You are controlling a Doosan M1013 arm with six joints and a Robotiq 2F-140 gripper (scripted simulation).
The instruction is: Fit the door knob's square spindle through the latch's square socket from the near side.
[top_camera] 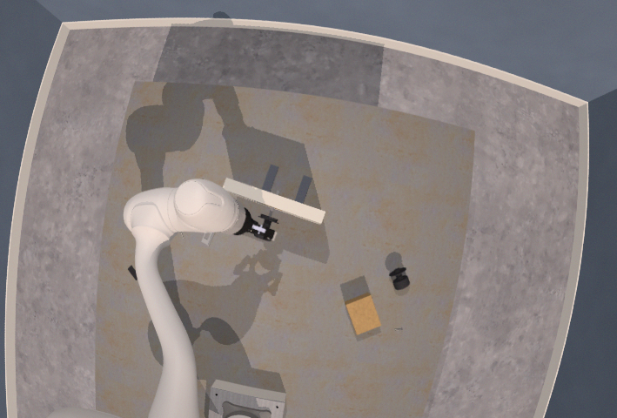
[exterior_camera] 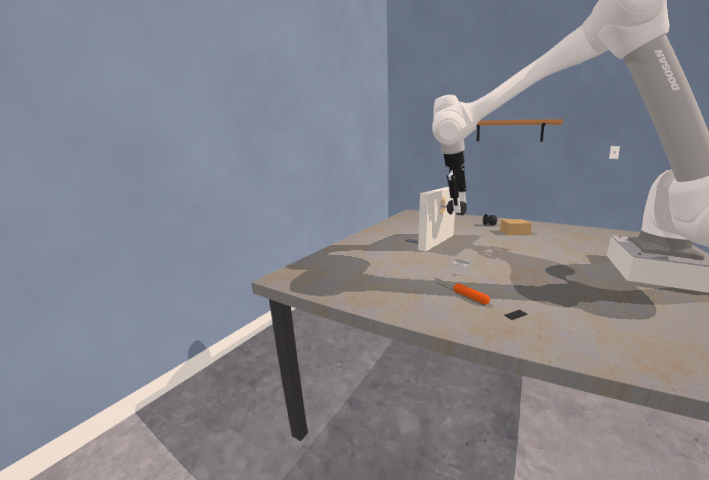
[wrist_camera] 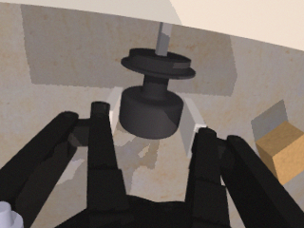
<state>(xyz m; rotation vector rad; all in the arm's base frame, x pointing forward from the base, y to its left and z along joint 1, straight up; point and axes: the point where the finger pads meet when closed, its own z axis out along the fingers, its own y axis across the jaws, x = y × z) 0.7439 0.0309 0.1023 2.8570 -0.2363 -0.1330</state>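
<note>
Right now my hand is 9 cm short of the latch socket, 2 cm to the left of it and 2 cm above it. The rest, counted from my hand: tan block 23 cm behind, 37 cm to the right, 16 cm below; orange screwdriver 10 cm behind, 44 cm to the left, 18 cm below; pale wood door panel 9 cm ahead, 2 cm to the right, 5 cm below.
</note>
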